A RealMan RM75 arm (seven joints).
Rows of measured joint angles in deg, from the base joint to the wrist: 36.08, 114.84, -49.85, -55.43, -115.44, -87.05, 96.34; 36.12, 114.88, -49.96, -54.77, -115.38, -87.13, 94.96; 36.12, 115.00, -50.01, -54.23, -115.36, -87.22, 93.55; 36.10, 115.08, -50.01, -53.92, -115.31, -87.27, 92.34; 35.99, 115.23, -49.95, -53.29, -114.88, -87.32, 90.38; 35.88, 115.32, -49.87, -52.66, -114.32, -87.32, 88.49; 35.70, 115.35, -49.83, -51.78, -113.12, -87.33, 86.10; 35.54, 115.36, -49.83, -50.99, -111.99, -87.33, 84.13; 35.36, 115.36, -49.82, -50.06, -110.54, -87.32, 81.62; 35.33, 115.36, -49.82, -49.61, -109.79, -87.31, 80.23; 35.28, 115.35, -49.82, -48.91, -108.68, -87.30, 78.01; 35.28, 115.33, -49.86, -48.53, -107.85, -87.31, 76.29; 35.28, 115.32, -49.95, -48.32, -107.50, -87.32, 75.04; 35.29, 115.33, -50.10, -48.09, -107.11, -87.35, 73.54
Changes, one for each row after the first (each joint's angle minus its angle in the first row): 0.04, 0.04, -0.11, 0.66, 0.06, -0.08, -1.38; 0.04, 0.16, -0.16, 1.20, 0.08, -0.17, -2.79; 0.02, 0.24, -0.16, 1.51, 0.13, -0.22, -4.00; -0.09, 0.39, -0.10, 2.14, 0.56, -0.27, -5.96; -0.20, 0.48, -0.02, 2.77, 1.12, -0.27, -7.85; -0.38, 0.51, 0.02, 3.65, 2.32, -0.28, -10.24; -0.54, 0.52, 0.02, 4.44, 3.45, -0.28, -12.21; -0.72, 0.52, 0.03, 5.37, 4.90, -0.27, -14.72; -0.75, 0.52, 0.03, 5.82, 5.65, -0.26, -16.11; -0.80, 0.51, 0.03, 6.52, 6.76, -0.25, -18.33; -0.80, 0.49, -0.01, 6.90, 7.59, -0.26, -20.05; -0.80, 0.48, -0.10, 7.11, 7.94, -0.27, -21.30; -0.79, 0.49, -0.25, 7.34, 8.33, -0.30, -22.80
